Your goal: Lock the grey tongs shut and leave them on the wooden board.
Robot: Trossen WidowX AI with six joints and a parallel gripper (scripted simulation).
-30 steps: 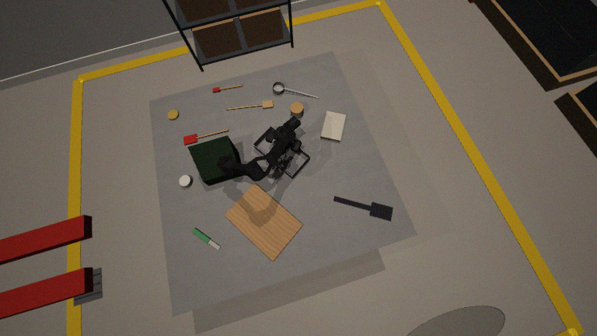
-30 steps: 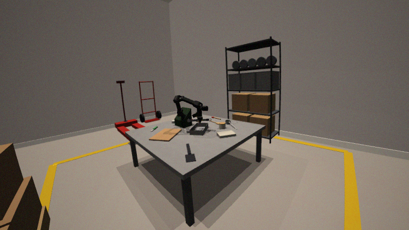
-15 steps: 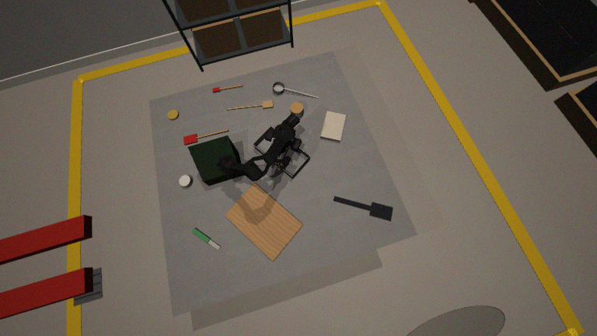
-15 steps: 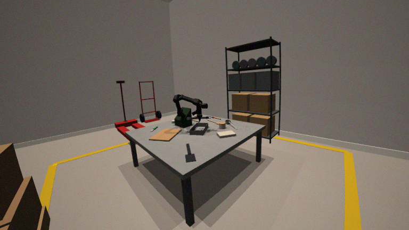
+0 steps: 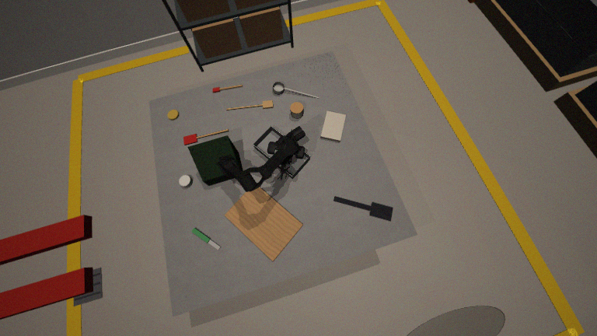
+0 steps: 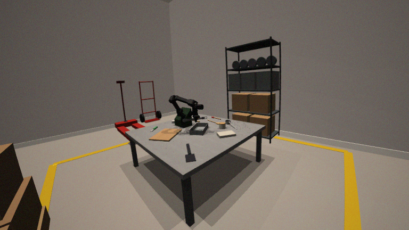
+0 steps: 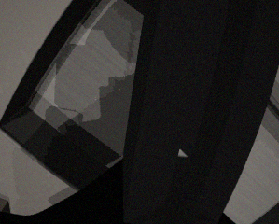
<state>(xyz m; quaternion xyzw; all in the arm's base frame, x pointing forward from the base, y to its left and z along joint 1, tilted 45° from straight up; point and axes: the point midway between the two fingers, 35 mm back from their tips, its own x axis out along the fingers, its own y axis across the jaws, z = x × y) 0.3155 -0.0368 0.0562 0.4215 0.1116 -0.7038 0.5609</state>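
Now: the wooden board 270 mm to the right of my gripper tip, 220 mm behind it and 120 mm below it. Round my gripper tip: white block (330 mm ahead, 140 mm to the left, 110 mm below); then roasting tin (100 mm below, 70 mm to the left, 20 mm behind); then black spatula (380 mm to the right, 330 mm ahead, 120 mm below).
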